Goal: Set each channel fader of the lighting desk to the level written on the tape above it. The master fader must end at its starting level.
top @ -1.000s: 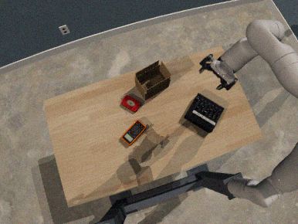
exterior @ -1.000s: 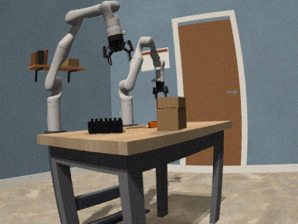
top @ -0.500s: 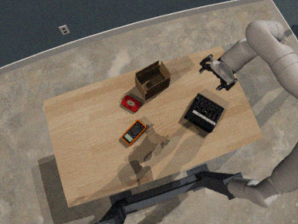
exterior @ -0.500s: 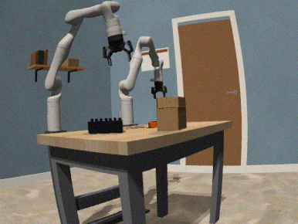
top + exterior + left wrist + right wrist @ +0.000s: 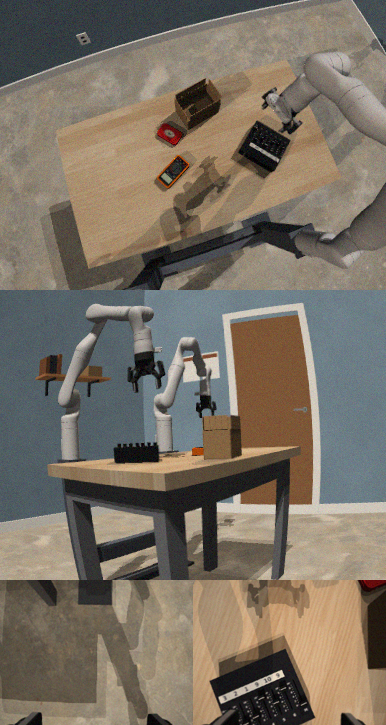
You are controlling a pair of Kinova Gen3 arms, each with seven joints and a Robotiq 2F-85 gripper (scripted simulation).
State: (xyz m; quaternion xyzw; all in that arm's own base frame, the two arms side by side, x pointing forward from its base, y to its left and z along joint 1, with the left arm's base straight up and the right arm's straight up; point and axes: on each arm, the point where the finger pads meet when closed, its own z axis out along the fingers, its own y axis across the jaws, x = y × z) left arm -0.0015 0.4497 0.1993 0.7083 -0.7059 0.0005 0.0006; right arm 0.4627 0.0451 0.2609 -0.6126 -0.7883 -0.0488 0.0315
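Now: the fader 3 40 mm behind my right hand, 50 mm to the right of it and 200 mm below it. From my right hand the other things lie so: master fader: 30 mm ahead, 200 mm below; then fader 6: 10 mm behind, 10 mm to the left, 200 mm below; then fader 5: 20 mm behind, 20 mm to the right, 200 mm below.
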